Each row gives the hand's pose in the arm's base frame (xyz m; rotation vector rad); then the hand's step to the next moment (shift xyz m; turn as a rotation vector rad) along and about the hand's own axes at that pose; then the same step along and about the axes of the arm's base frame.
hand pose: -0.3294 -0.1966 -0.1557 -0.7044 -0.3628 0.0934
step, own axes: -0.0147 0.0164 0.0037 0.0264 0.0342 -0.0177
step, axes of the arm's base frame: -0.0144 0.0117 -0.0124 0.0322 0.0205 -0.0268
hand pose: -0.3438 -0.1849 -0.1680 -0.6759 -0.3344 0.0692
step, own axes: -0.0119 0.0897 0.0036 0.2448 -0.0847 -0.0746
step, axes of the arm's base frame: -0.0084 0.0701 -0.0567 0.2517 -0.0692 0.0673
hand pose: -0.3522 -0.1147 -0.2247 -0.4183 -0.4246 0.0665
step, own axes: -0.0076 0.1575 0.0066 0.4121 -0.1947 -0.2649
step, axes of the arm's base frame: -0.0059 0.1452 -0.0616 0.4800 -0.2171 0.0192
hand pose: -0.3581 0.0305 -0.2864 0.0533 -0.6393 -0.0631
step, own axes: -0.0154 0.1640 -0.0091 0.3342 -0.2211 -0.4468
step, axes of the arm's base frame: 0.0001 0.1649 -0.0051 0.5252 -0.2320 -0.1747
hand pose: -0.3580 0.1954 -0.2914 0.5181 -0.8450 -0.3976
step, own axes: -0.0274 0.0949 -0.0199 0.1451 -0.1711 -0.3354
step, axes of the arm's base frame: 0.0112 0.0963 0.0274 0.3297 -0.1228 -0.1975
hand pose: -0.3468 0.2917 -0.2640 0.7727 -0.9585 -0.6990
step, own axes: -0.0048 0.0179 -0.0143 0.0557 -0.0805 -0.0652
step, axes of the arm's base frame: 0.0140 0.0172 0.0074 0.0670 -0.0715 -0.0651
